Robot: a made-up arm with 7 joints.
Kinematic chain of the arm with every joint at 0, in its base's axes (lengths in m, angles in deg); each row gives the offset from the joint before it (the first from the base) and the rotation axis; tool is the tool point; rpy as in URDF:
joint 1: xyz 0 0 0.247 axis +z
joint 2: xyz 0 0 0 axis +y
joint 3: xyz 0 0 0.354 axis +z
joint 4: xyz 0.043 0 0 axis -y
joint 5: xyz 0.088 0 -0.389 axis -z
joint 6: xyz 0 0 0 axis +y
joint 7: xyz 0.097 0 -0.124 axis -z
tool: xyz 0 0 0 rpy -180 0 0
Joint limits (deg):
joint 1: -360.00..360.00
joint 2: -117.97..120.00
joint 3: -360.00..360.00
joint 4: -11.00..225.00
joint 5: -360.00..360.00
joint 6: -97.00..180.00
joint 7: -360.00..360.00
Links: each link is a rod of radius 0.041 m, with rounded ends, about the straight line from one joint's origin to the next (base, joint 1, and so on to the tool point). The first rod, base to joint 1, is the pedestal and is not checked.
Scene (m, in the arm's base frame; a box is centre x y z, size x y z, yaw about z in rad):
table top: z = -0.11
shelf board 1: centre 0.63 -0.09 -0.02 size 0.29 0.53 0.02 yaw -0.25
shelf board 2: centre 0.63 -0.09 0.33 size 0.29 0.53 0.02 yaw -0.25
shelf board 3: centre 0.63 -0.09 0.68 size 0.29 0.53 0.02 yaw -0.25
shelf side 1: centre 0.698 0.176 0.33 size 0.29 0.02 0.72 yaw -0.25
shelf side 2: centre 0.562 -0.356 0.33 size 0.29 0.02 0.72 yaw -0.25
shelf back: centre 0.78 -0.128 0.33 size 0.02 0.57 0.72 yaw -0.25
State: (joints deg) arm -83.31 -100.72 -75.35 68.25 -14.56 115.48 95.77
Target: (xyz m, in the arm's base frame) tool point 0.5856 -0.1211 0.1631
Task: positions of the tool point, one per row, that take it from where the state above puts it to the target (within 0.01 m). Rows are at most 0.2 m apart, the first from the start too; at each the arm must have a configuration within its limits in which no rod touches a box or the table.
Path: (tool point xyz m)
1: -0.3722 0.2172 0.2543
2: -0.2904 0.3084 0.2249
3: -0.1892 0.3700 0.1986
4: -0.0791 0.3994 0.1759
5: 0.0306 0.3976 0.1570
6: 0.1692 0.3407 0.1559
7: 0.2820 0.2364 0.1591
8: 0.3532 0.0953 0.1628
9: 0.3712 -0.0664 0.1631
10: 0.4521 -0.0805 0.1736
11: 0.5244 -0.0999 0.1764
12: 0.5856 -0.1211 0.1631

